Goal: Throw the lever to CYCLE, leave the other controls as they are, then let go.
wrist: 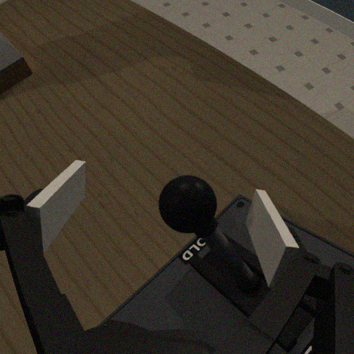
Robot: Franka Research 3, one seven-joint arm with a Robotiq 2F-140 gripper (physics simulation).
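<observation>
The lever, with a round black knob (187,204) on a dark shaft (232,257), rises from a slot in the dark control panel (155,300). It leans toward the end of the slot whose partly hidden label (194,250) shows the letters "OLD". My gripper (168,192) is open, with one pale pad left of the knob and the other to its right, near the shaft. The knob shows between the two pads, closer to the right one, and nothing is gripped. The CYCLE label cannot be read here; the right finger and the gripper body hide part of the panel.
The panel lies on a wooden table (130,125). A grey block-like object (11,62) with a dark side stands at the upper left edge of the view. Beyond the table's edge at the upper right is a tiled floor (280,45).
</observation>
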